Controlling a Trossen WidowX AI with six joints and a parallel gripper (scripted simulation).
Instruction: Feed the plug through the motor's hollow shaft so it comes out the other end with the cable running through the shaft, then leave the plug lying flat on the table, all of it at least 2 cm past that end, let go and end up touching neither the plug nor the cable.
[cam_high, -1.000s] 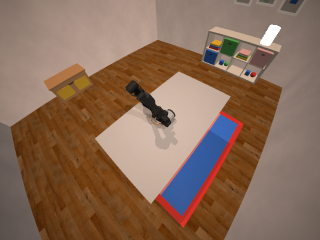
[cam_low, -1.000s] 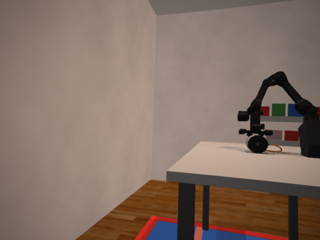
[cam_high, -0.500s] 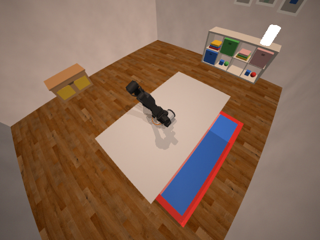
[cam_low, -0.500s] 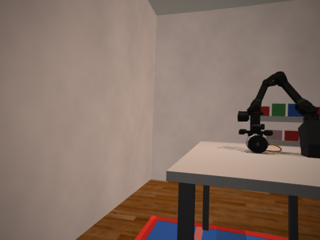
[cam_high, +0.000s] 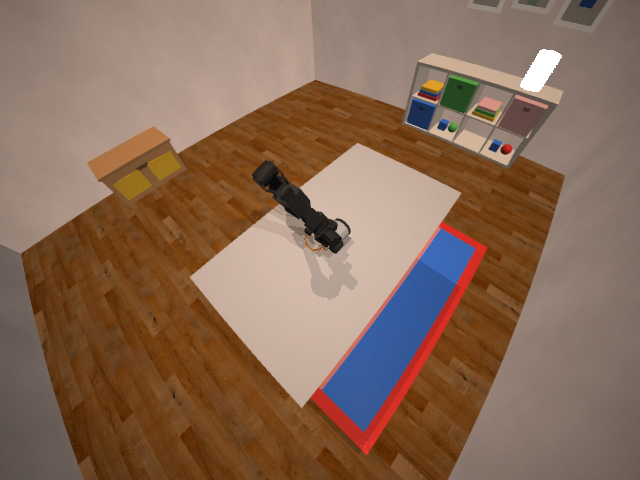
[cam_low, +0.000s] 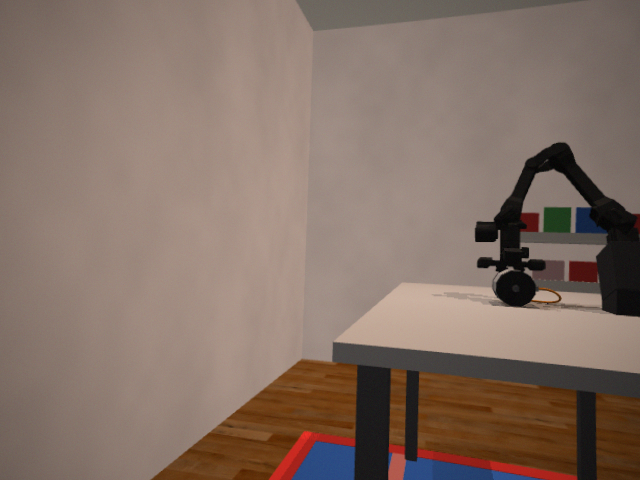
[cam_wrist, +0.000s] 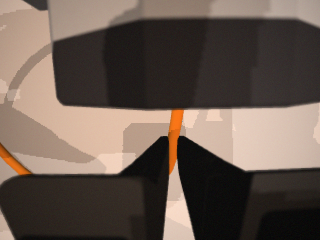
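The grey plug lies 12 cm to the left of my hand and 2 cm below it.
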